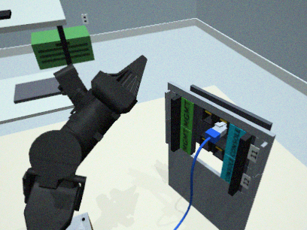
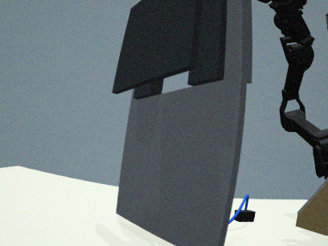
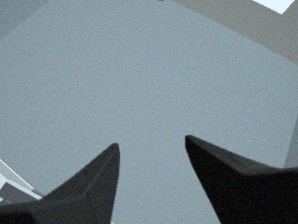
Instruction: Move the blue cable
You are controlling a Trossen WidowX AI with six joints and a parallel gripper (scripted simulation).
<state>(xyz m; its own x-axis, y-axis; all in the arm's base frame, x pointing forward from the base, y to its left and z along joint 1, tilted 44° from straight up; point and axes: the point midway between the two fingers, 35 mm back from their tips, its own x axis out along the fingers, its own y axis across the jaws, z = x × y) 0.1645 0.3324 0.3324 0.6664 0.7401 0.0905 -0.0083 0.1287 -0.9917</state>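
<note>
Now: gripper tip 20 cm above the blue plug, 17 cm short of it and 2 cm to the right of it. From my gripper tip the other things lie so: small black block: 54 cm below, 15 cm to the right, 5 cm behind.
</note>
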